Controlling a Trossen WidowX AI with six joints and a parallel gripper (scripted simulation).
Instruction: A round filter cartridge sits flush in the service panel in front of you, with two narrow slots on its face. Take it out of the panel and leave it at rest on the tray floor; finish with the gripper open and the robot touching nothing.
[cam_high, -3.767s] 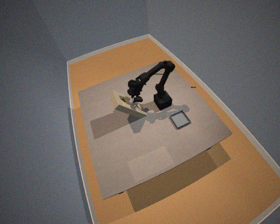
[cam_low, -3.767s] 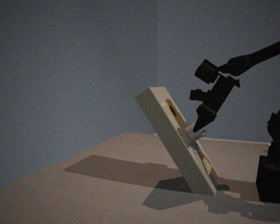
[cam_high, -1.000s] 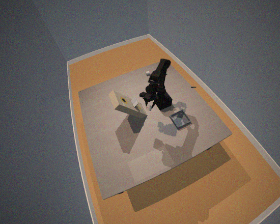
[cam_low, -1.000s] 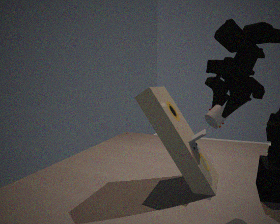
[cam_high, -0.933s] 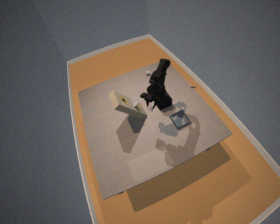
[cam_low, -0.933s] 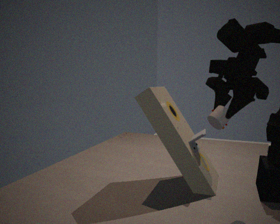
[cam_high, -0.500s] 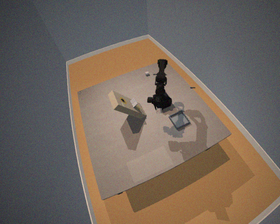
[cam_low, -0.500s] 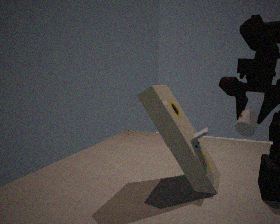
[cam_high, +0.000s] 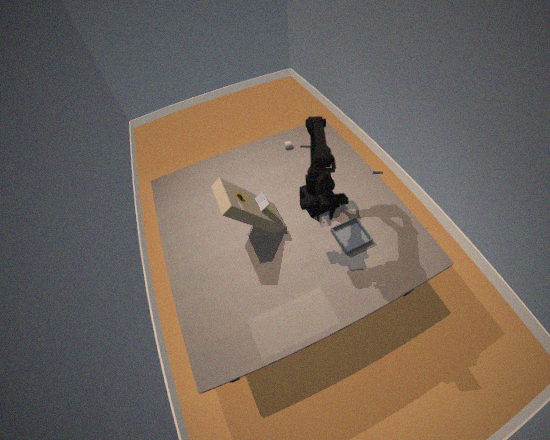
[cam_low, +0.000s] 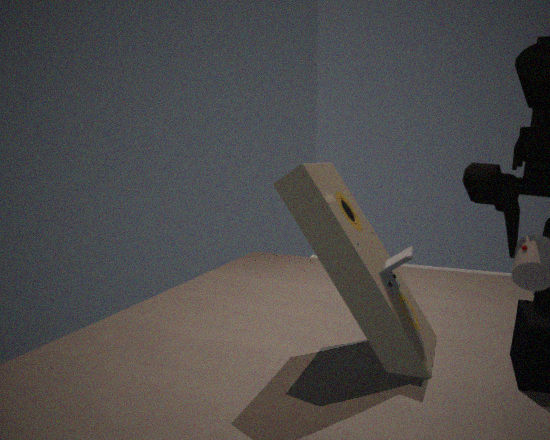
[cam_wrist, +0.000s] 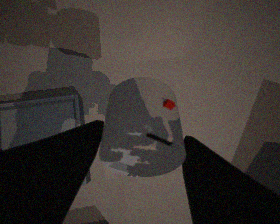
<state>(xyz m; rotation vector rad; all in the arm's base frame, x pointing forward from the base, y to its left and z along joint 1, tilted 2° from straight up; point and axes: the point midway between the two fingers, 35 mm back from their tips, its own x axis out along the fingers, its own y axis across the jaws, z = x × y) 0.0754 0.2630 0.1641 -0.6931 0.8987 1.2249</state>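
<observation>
My gripper tip is now 17 cm past the grey tray and 23 cm above it. Round my gripper tip: white round cartridge: right at my gripper tip; then beige panel: 26 cm ahead, 25 cm to the right, 8 cm below; then grey bracket: 21 cm ahead, 25 cm to the right, 10 cm below.
</observation>
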